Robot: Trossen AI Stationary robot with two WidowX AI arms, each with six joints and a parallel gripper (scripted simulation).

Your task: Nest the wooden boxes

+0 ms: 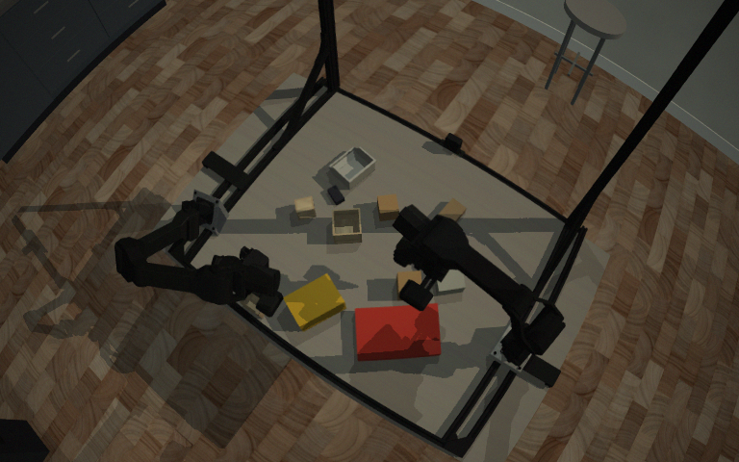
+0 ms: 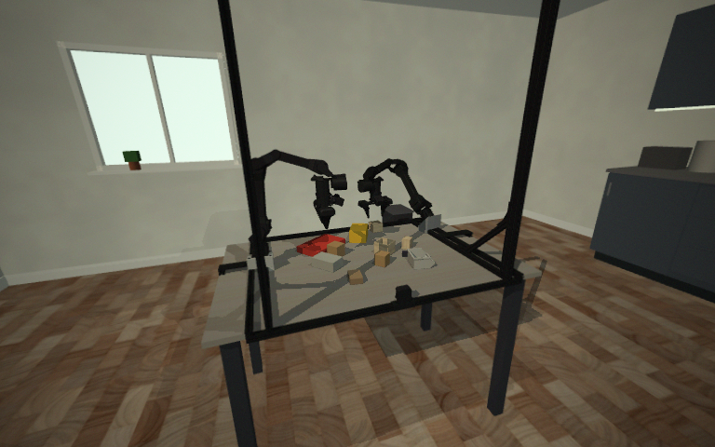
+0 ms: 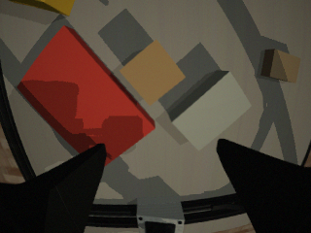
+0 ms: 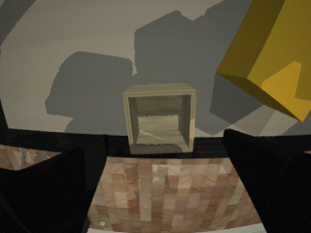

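Observation:
Now: right hand 6 cm past the yellow block, 14 cm to the right of it and 8 cm above it. From my right hand the other things lie so: dark block (36 cm behind, 5 cm to the left, 10 cm below); then white tray (45 cm behind, 5 cm to the left, 9 cm below); then red block (8 cm behind, 35 cm to the left, 10 cm below).

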